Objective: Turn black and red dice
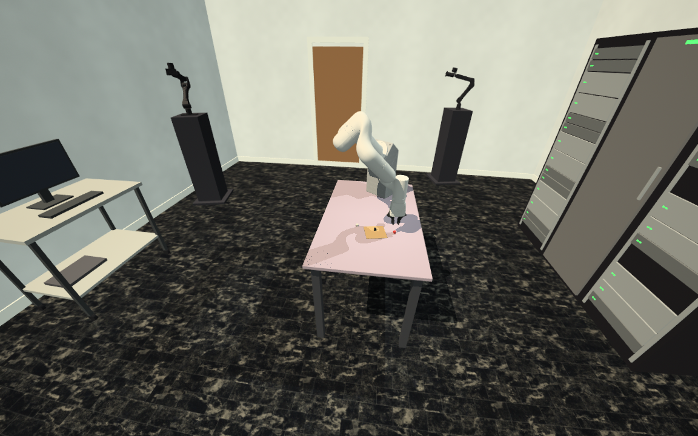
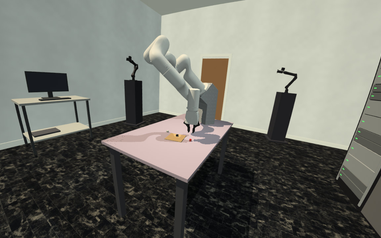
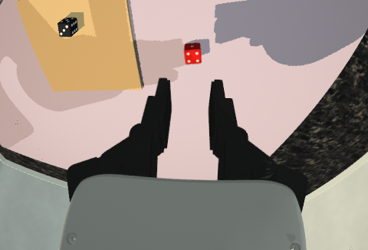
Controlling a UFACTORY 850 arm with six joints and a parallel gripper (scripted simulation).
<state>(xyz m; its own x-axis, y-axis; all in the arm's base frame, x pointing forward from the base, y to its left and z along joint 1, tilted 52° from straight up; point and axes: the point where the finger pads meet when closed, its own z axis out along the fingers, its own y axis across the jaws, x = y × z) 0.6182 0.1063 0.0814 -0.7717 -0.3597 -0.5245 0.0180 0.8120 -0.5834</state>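
My hand is 90 mm above the red die. Also, from my hand: mat: 20 mm behind, 130 mm to the right, 90 mm below; white die: 100 mm behind, 240 mm to the right, 90 mm below; black die: 40 mm behind, 130 mm to the right, 80 mm below.
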